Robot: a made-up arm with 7 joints.
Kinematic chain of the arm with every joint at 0, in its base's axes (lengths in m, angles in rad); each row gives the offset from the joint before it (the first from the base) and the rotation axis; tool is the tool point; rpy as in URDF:
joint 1: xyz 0 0 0.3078 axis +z
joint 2: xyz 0 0 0 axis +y
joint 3: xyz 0 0 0.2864 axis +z
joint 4: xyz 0.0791 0 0 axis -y
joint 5: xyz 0.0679 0 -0.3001 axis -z
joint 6: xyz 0 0 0 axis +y
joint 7: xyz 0.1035 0 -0.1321 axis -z
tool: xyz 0 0 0 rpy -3.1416 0 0
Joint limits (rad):
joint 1: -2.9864..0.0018
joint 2: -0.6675..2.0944
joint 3: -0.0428..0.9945
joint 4: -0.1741..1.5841
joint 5: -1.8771..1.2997
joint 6: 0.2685..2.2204
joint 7: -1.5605..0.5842
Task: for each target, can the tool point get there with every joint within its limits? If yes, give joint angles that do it. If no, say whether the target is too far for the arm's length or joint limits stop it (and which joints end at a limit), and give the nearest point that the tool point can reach.
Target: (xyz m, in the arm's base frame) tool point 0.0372 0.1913 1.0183
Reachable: no: joint limits stop it (at a limit: joint 1, joint 2, joint 4, joint 6) | nearest point 0.1236 0.2011 0.9468 | short by 0.113 m
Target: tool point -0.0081 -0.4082 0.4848
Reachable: yes | joints -2.6154 -0.0382 0.7098 1.3392 0.8363 2.0396 -0.5275
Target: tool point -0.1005 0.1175 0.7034
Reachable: no: joint limits stop it (at a limit: joint 1, joint 2, joint 3, joint 4, joint 6) | nearest point -0.1605 0.1227 0.7386 | short by 0.070 m
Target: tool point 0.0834 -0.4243 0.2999
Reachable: yes | joints -2.2360 0.4729 0.6638 1.2445 0.6974 1.8749 0.1619
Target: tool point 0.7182 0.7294 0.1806
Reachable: no: too far | nearest point 0.4972 0.4557 0.2198 | short by 0.354 m
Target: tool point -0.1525 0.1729 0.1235
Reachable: yes | joints -0.6304 1.8857 0.1699 0.1672 -0.2765 0.4983 -0.7132
